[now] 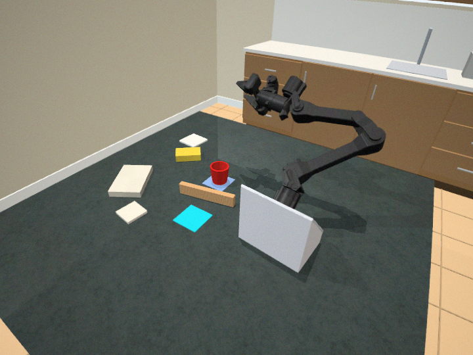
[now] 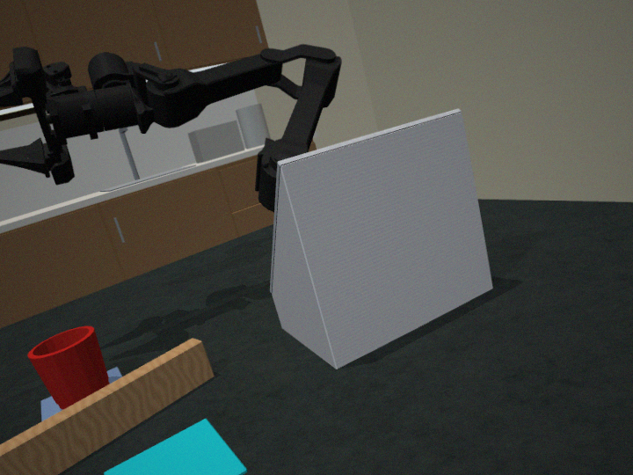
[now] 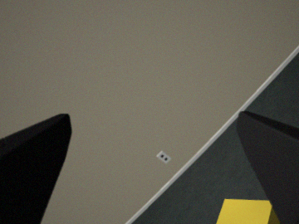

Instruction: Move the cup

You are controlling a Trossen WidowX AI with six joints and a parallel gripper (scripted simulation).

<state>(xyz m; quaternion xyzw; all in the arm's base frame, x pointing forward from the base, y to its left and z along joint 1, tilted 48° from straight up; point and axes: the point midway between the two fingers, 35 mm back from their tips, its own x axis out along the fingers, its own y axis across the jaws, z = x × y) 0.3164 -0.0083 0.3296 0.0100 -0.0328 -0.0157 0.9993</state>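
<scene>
Right now the red cup is 2 cm behind my gripper tip, 15 cm to the left of it and 29 cm below it. Also, from my gripper tip: green marble: 2 cm behind, 13 cm to the left, 32 cm below; then blue marble: 1 cm behind, 14 cm to the left, 32 cm below; then light blue pad: 2 cm behind, 16 cm to the left, 34 cm below.
</scene>
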